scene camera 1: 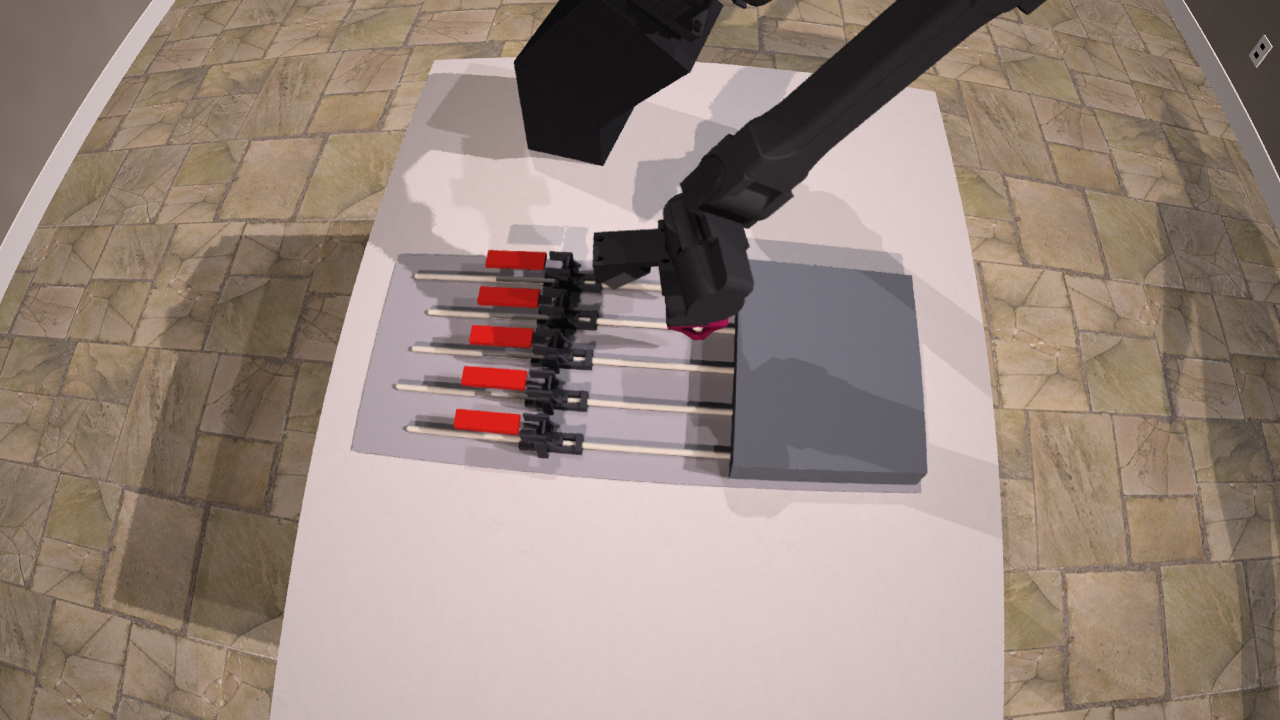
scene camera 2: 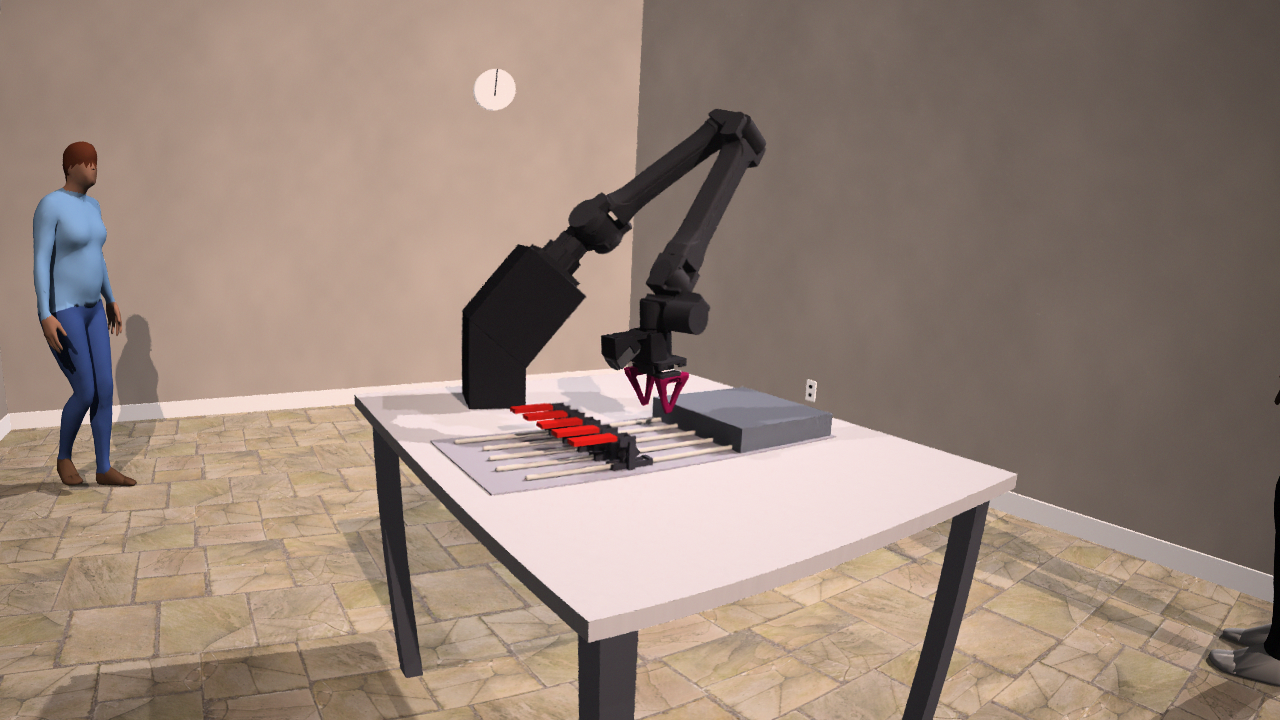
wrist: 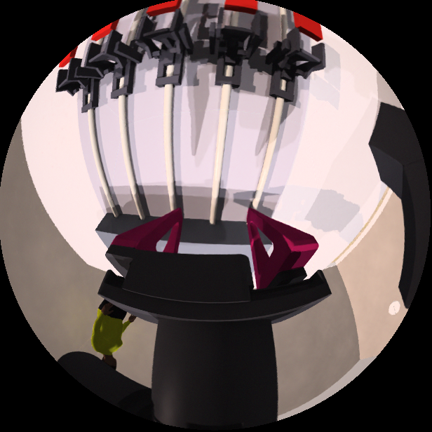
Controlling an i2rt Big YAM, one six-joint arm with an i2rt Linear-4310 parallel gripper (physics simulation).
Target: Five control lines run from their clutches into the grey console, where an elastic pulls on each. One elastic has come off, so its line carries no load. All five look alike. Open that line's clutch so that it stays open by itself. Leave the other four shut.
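Five pale control lines run from black clutches into the grey console. The clutches' red levers all lie flat, pointing away from the console. The lines look alike; a slack one cannot be told. My gripper is open and empty, close to the console's line-side edge. In the wrist view the second line from the right passes between the fingertips, which seem a little above the lines. In scene camera 1 my wrist hides most of the fingers.
The clutches stand in a row on a thin grey base plate on the white table. The arm's black base stands at the table's far side. A person in blue stands beyond the table.
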